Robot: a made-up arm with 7 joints. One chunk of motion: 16 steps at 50 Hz.
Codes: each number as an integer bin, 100 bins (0 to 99) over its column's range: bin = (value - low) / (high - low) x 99, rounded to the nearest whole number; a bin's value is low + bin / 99 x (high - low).
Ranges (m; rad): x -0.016..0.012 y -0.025..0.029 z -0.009..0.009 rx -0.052..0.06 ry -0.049..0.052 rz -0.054..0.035
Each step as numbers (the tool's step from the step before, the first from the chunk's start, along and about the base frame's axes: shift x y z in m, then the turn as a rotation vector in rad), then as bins.
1 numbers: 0.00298 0.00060 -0.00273 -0.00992 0.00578 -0.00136
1 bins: 67 47 34 37 54 59
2 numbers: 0.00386 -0.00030 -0.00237 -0.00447 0.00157 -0.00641
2 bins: 70 45 36 42 50 53
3 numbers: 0.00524 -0.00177 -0.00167 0.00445 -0.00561 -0.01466
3 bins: 75 43 40 50 43 44
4 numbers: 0.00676 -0.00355 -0.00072 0.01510 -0.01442 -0.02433
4 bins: 80 39 46 59 34 33
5 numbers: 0.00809 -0.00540 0.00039 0.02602 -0.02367 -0.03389
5 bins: 85 36 52 69 25 22
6 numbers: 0.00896 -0.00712 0.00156 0.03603 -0.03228 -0.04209
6 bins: 88 33 58 78 16 13
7 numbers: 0.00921 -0.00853 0.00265 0.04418 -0.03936 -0.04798
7 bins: 89 30 64 85 9 7
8 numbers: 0.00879 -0.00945 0.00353 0.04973 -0.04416 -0.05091
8 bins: 88 29 69 90 5 3
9 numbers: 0.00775 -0.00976 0.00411 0.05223 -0.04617 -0.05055
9 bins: 84 28 72 92 3 4
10 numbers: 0.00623 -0.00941 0.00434 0.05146 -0.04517 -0.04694
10 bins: 79 29 73 91 4 8
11 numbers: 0.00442 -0.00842 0.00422 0.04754 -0.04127 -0.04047
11 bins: 72 30 73 88 8 15
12 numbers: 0.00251 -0.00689 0.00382 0.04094 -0.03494 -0.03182
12 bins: 65 33 71 82 14 25
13 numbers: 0.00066 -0.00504 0.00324 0.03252 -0.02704 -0.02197
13 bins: 59 37 67 75 22 36
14 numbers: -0.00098 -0.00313 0.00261 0.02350 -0.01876 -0.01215
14 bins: 53 40 64 67 30 47
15 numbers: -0.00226 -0.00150 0.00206 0.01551 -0.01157 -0.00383
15 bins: 49 43 61 60 37 56
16 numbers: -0.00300 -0.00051 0.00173 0.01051 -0.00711 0.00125
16 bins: 46 45 59 55 41 61
